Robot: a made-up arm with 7 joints.
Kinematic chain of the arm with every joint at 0, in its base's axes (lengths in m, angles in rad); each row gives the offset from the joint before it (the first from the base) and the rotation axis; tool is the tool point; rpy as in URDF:
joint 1: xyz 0.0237 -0.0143 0.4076 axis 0 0.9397 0.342
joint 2: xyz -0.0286 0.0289 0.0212 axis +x
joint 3: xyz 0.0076 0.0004 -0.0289 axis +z
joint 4: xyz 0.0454 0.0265 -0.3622 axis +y
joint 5: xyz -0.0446 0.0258 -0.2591 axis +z
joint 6: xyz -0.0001 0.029 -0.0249 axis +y
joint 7: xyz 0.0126 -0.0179 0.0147 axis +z
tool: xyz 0.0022 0.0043 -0.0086 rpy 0 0 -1.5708
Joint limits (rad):
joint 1: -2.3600..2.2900
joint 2: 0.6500..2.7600
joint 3: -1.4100..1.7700
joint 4: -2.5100..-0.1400
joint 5: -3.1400..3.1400
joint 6: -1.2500..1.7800
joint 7: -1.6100..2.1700
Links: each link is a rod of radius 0.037 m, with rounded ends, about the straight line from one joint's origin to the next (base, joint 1, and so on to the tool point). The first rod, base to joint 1, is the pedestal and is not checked.
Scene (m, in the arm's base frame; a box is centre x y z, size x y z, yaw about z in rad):
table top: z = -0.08
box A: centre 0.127 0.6 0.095 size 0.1 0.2 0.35 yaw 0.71
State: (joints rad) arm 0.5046 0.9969 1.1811 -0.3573 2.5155 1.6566 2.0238
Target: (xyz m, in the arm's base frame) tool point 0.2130 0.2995 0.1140
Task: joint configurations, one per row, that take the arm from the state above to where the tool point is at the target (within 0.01 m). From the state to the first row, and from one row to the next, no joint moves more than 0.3 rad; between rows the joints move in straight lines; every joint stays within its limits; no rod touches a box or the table.
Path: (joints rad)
1: 0.7445 1.0591 1.2989 -0.5694 2.4938 1.6813 2.0018
2: 0.9844 1.1213 1.4167 -0.7815 2.4720 1.7060 1.9797
3: 1.2243 1.1836 1.5344 -0.9936 2.4503 1.7306 1.9577
4: 1.4643 1.2458 1.6522 -1.2057 2.4286 1.7553 1.9356
5: 1.7042 1.3080 1.7700 -1.4178 2.4069 1.7800 1.9136
6: 1.4810 1.1983 1.4840 -1.5060 2.4380 1.7680 1.9317
7: 1.2578 1.0887 1.1980 -1.5942 2.4691 1.7560 1.9499
8: 1.0346 0.9790 0.9119 -1.6824 2.5001 1.7440 1.9681
9: 0.8114 0.8693 0.6259 -1.7706 2.5312 1.7320 1.9862
10: 0.5882 0.7597 0.3399 -1.8588 2.5623 1.7200 2.0044
11: 0.3649 0.6500 0.0539 -1.9470 2.5934 1.7080 2.0225

